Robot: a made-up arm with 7 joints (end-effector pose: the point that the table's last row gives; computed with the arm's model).
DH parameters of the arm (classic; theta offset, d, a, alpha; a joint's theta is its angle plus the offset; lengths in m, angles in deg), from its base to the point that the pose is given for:
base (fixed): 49.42 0 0.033 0
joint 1: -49.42 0.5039 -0.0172 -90
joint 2: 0 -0.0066 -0.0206 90
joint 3: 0 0.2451 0.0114 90
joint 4: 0 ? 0.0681 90
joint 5: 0 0.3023 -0.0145 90
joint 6: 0 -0.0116 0.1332 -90
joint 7: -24.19 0 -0.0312 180
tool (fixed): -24.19 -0.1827 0 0
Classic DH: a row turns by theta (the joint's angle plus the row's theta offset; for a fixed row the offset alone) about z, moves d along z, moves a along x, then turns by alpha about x.
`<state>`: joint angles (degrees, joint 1 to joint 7).
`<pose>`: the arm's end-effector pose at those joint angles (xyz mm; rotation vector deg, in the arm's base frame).
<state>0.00 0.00 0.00 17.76 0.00 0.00 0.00</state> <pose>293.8 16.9 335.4 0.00 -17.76 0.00</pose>
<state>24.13 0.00 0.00 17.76 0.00 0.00 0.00</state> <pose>273.3 128.9 335.4 3.74 -17.50 23.94</pose>
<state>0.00 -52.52 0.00 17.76 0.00 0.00 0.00</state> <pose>314.1 16.9 631.1 0.00 -70.28 0.00</pose>
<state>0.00 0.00 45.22 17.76 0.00 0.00 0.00</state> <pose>203.2 237.5 335.4 7.01 -16.83 44.85</pose>
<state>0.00 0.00 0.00 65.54 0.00 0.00 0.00</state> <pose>502.1 16.9 692.3 0.00 -65.54 0.00</pose>
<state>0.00 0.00 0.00 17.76 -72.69 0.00 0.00</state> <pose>255.6 120.2 323.2 -11.26 -15.30 72.07</pose>
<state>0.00 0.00 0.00 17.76 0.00 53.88 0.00</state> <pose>115.2 16.9 268.1 0.00 36.12 0.00</pose>
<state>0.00 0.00 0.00 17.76 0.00 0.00 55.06</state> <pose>295.4 45.7 335.9 8.53 -16.37 -54.60</pose>
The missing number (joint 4, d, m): -0.0228
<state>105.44 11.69 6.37 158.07 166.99 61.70 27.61</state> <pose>-65.0 129.8 1250.8 -69.10 -147.91 -38.39</pose>
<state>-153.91 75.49 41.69 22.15 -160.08 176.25 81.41</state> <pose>-125.1 -185.8 373.8 -109.86 63.48 -58.50</pose>
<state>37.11 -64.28 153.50 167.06 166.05 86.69 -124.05</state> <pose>-435.1 -502.7 873.7 -106.85 -91.43 2.45</pose>
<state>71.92 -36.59 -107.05 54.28 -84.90 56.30 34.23</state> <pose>342.9 -303.5 373.8 -31.49 -3.84 -17.17</pose>
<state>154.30 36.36 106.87 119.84 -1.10 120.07 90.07</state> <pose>-129.5 -273.2 807.4 -48.64 18.73 162.85</pose>
